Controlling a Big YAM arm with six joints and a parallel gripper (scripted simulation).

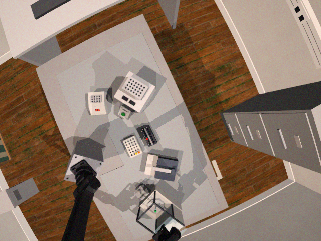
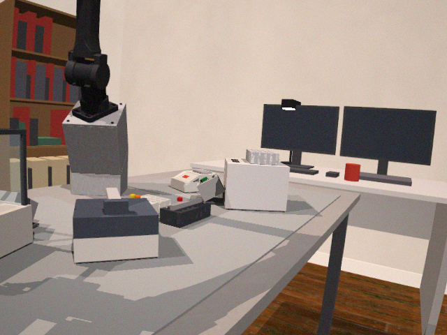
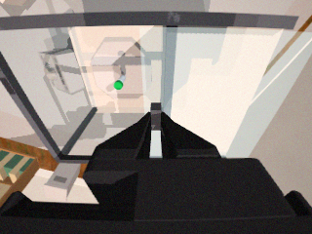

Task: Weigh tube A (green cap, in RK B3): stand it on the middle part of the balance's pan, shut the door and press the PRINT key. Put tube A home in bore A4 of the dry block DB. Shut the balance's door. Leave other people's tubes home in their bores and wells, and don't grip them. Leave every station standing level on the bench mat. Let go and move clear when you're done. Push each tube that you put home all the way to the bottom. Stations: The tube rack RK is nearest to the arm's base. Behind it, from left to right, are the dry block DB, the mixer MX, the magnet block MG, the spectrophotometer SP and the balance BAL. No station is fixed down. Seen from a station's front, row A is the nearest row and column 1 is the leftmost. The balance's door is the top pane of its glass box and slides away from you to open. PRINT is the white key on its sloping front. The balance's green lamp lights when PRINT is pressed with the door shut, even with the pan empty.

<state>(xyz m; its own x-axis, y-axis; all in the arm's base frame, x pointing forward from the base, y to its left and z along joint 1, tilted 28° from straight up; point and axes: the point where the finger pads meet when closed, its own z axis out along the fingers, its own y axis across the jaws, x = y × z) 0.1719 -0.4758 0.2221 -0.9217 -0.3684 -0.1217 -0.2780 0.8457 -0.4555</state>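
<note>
The tinted glass pane lies 30 mm to the right of my hand, 10 mm below it and 10 mm ahead of it. Round my hand: spectrophotometer: 260 mm to the left, 160 mm below, 160 mm ahead; then white print key: 200 mm to the left, 150 mm below, 60 mm behind; then pale pan: 140 mm below, 60 mm to the left, 20 mm behind.
</note>
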